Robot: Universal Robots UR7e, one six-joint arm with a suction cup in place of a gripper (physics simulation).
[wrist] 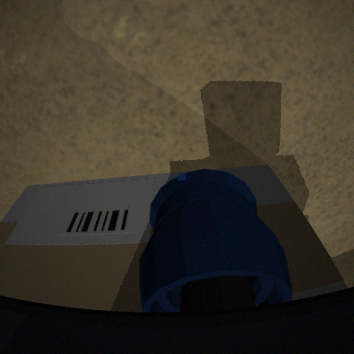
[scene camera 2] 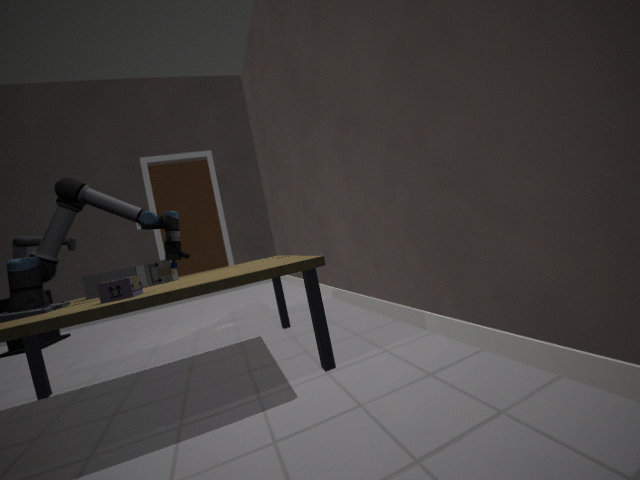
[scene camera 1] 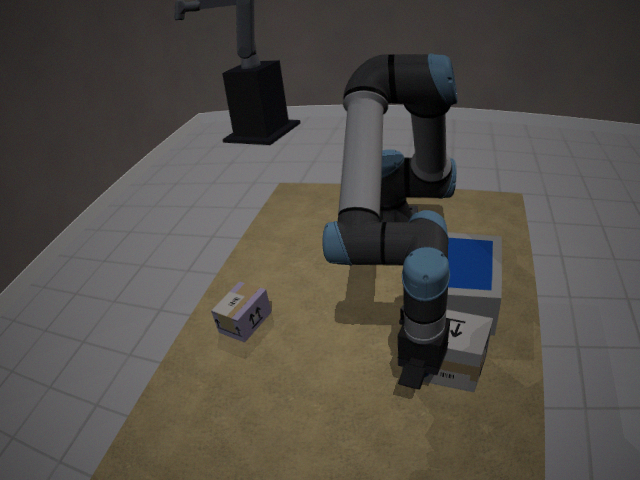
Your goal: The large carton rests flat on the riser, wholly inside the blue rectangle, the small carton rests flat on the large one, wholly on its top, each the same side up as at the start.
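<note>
The large white carton (scene camera 1: 470, 338) (scene camera 2: 164, 271) (wrist: 45, 270) sits on the table in front of the riser (scene camera 1: 473, 304) (scene camera 2: 94, 285), its taped, barcoded face toward the front. The riser's blue rectangle (scene camera 1: 471, 264) shows bare where the arm does not cover it. The small lilac carton (scene camera 1: 254, 312) (scene camera 2: 115, 290) stands apart on the table at the left. My suction gripper (scene camera 1: 427, 373) (scene camera 2: 174, 265) (wrist: 205, 182) points down at the large carton's front left part. Its blue cup overlaps the taped face in the wrist view. I see no carton hanging from it; the cup's mouth is hidden.
The arm's wrist hangs over the large carton's left part. The tan table top (scene camera 1: 310, 413) (scene camera 2: 227, 273) extends forward and left. A second arm on a dark pedestal (scene camera 1: 255, 100) stands behind. A door (scene camera 2: 188, 211) is in the far wall.
</note>
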